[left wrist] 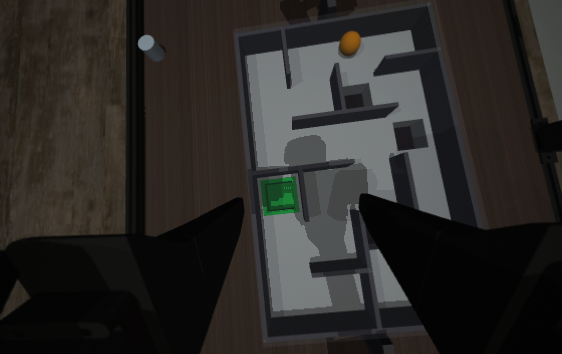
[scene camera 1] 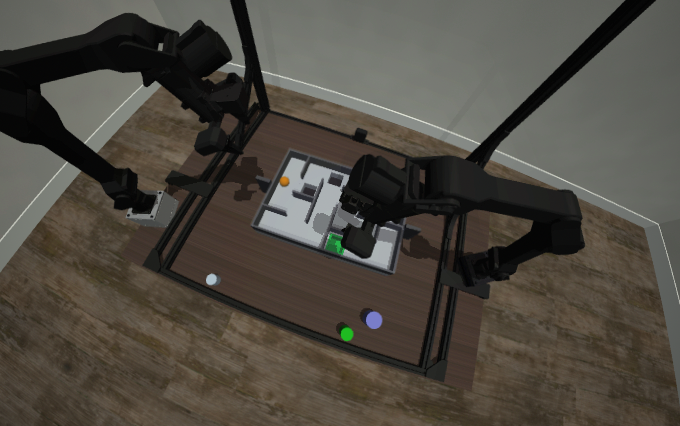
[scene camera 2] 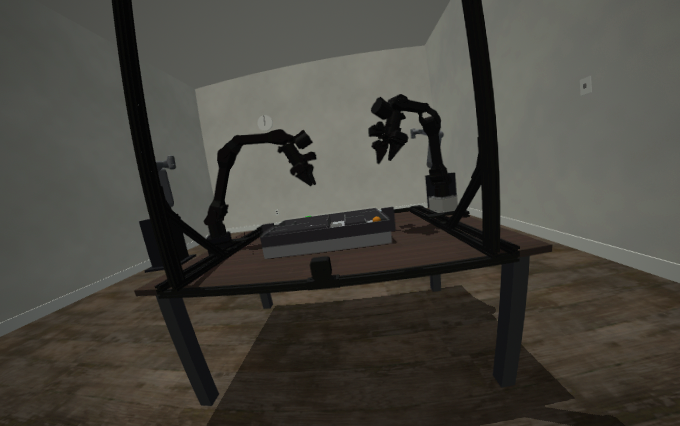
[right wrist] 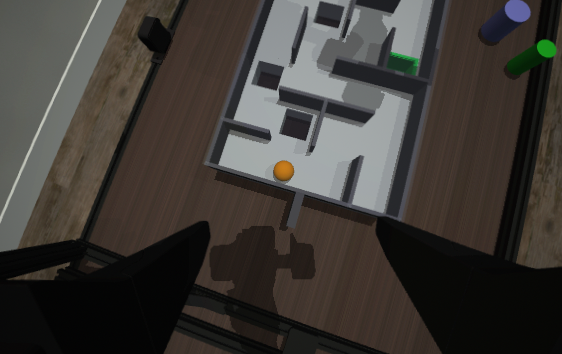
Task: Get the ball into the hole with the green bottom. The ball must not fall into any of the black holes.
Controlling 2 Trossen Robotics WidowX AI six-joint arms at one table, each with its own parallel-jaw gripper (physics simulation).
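Note:
An orange ball (scene camera 1: pixel 284 181) (scene camera 2: pixel 376 219) (left wrist: pixel 350 43) (right wrist: pixel 283 171) rests on the white floor of the walled maze board (scene camera 1: pixel 288 238) (scene camera 2: pixel 326 243) (right wrist: pixel 421 125), by its short end wall. A black hole (right wrist: pixel 297 124) lies near the ball, behind it in the right wrist view; another black hole (left wrist: pixel 411 134) (right wrist: pixel 268 75) lies farther in. The green-bottomed hole (scene camera 1: pixel 333 243) (left wrist: pixel 279 196) (right wrist: pixel 404 63) is by a long wall near mid-board. My left gripper (scene camera 2: pixel 312 183) (left wrist: pixel 300 202) is open above the board. My right gripper (scene camera 2: pixel 384 159) (right wrist: pixel 292 226) is open above the table beyond the ball's end.
Partitions divide the maze. A handle (scene camera 1: pixel 262 183) (right wrist: pixel 296 210) juts from the ball's end, another handle (scene camera 1: pixel 412 230) from the opposite end. A white cylinder (scene camera 1: pixel 211 279) (left wrist: pixel 146 43), a purple cylinder (scene camera 1: pixel 373 320) (right wrist: pixel 517 11) and a green cylinder (scene camera 1: pixel 346 334) (right wrist: pixel 546 49) stand near the table edge.

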